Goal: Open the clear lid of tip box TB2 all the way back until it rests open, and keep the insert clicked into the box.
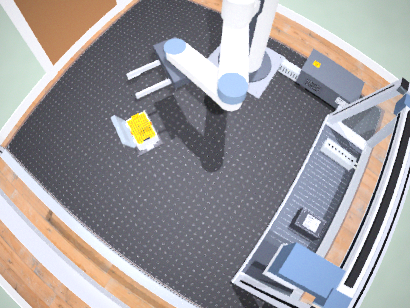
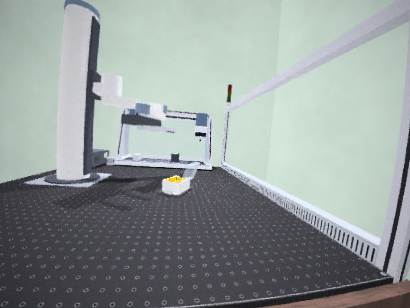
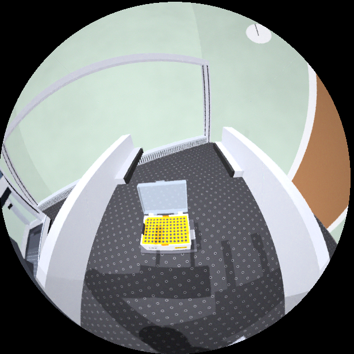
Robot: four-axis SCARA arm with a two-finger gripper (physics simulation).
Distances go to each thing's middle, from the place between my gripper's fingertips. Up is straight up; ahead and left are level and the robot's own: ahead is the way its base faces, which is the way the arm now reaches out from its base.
Labels:
The clear lid (image 3: pixel 157 197) lies 180 mm below my hand and 100 mm ahead of it. From my hand the other things lie so: yellow insert (image 3: pixel 173 230): 220 mm below, 40 mm ahead, 30 mm to the left; then grey control box (image 1: pixel 336 81): 630 mm behind, 580 mm to the left, 230 mm below.

